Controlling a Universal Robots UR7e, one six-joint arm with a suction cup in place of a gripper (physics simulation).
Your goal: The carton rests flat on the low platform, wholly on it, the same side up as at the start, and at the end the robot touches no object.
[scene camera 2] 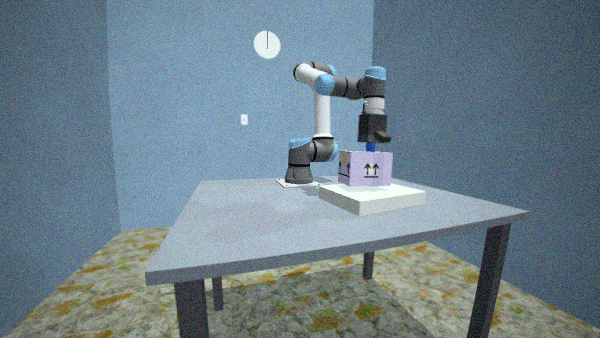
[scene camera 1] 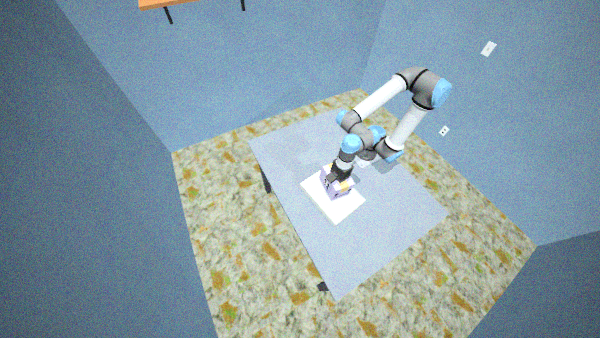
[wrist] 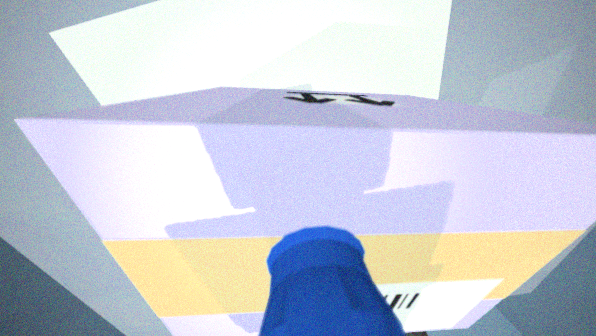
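Where they show: hand at its tool point: [scene camera 2: 370,155] [wrist: 308,232]; arm's base at its link origin: [scene camera 2: 298,181] [scene camera 1: 365,152].
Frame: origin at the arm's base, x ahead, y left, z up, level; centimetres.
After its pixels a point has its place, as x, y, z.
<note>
The carton [scene camera 1: 330,189] @[44.5, 19.1, 13.0] [scene camera 2: 372,175] @[44.3, 15.2, 9.9] [wrist: 300,165] @[43.3, 17.4, 18.2] is a pale purple box with orange tape and a barcode label on top. The arrows on its side point up, and it looks level. My suction gripper [scene camera 1: 342,179] @[39.4, 17.1, 16.9] [scene camera 2: 370,148] [wrist: 317,242] has its blue cup on the carton's top face and holds it. The white low platform [scene camera 1: 337,212] @[44.8, 29.8, 4.1] [scene camera 2: 390,204] @[52.8, 17.1, 1.5] [wrist: 200,65] @[46.8, 24.7, 4.1] is directly beneath, with bare platform toward scene camera 2. No clear gap shows under the carton, but I cannot tell whether it touches. The carton hides its far bottom edges.
The grey table [scene camera 1: 380,240] @[30.4, 53.4, -0.7] [scene camera 2: 240,220] @[50.5, -30.9, -0.7] carries the platform and the arm's base [scene camera 2: 299,175] @[6.7, -1.5, 4.3], which stands behind and left of the platform in scene camera 2. An orange shelf [scene camera 1: 167,4] is on the wall, far from the arm.
</note>
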